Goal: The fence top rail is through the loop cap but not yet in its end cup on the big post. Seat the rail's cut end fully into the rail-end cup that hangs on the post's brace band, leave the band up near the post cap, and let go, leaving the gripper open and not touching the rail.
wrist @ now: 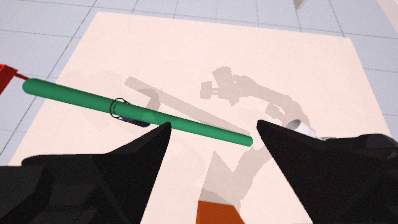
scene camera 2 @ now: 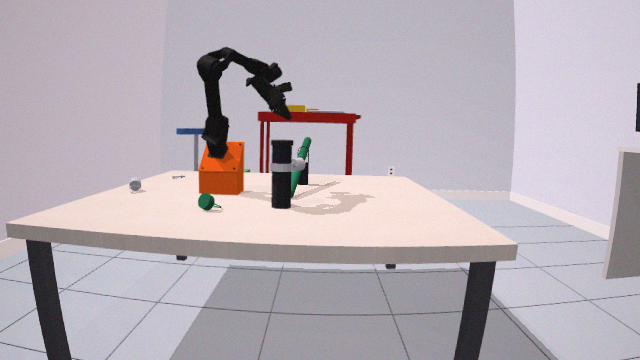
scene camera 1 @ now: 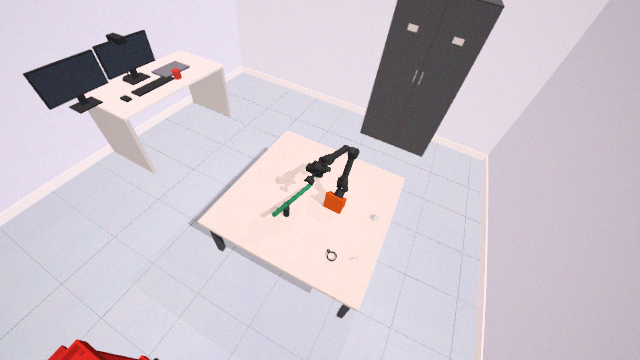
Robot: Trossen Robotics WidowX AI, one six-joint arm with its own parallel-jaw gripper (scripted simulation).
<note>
My gripper (scene camera 2: 290, 118) is open, with nothing in its grasp. Further things: a green rail (wrist: 119, 108) and a big black post (scene camera 2: 280, 181).
My gripper also shows in the wrist view (wrist: 213, 124).
</note>
